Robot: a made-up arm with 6 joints. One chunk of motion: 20 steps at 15 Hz.
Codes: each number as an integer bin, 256 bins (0 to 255) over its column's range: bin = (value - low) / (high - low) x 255, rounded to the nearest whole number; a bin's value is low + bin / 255 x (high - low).
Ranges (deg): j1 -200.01..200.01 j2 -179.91..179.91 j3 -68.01..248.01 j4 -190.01..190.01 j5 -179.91..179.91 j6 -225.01..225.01
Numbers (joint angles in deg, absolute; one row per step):
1: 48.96 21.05 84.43 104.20 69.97 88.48
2: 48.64 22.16 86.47 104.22 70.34 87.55
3: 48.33 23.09 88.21 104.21 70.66 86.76
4: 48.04 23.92 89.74 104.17 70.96 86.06
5: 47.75 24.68 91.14 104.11 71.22 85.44
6: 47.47 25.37 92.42 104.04 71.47 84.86
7: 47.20 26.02 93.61 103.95 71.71 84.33
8: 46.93 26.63 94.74 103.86 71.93 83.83
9: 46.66 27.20 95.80 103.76 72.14 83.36
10: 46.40 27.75 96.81 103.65 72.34 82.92
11: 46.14 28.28 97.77 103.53 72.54 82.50
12: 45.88 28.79 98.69 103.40 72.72 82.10
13: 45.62 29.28 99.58 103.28 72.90 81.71
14: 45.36 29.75 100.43 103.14 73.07 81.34
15: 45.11 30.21 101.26 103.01 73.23 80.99
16: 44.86 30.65 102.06 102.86 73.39 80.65
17: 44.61 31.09 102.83 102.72 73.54 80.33
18: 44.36 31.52 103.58 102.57 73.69 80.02
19: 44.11 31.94 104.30 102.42 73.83 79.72
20: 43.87 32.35 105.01 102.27 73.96 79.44
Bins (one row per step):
1: 159 142 123 197 177 178
2: 159 143 125 197 177 177
3: 158 144 126 197 178 177
4: 158 144 127 197 178 176
5: 158 145 128 197 178 176
6: 158 145 129 197 178 176
7: 158 146 130 197 178 175
8: 157 146 131 197 178 175
9: 157 147 132 197 179 175
10: 157 147 133 197 179 174
11: 157 148 134 197 179 174
12: 157 148 135 197 179 174
13: 157 148 135 197 179 174
14: 156 149 136 197 179 174
15: 156 149 137 197 179 173
16: 156 149 137 197 180 173
17: 156 150 138 196 180 173
18: 156 150 138 196 180 173
19: 156 150 139 196 180 173
20: 155 150 140 196 180 173

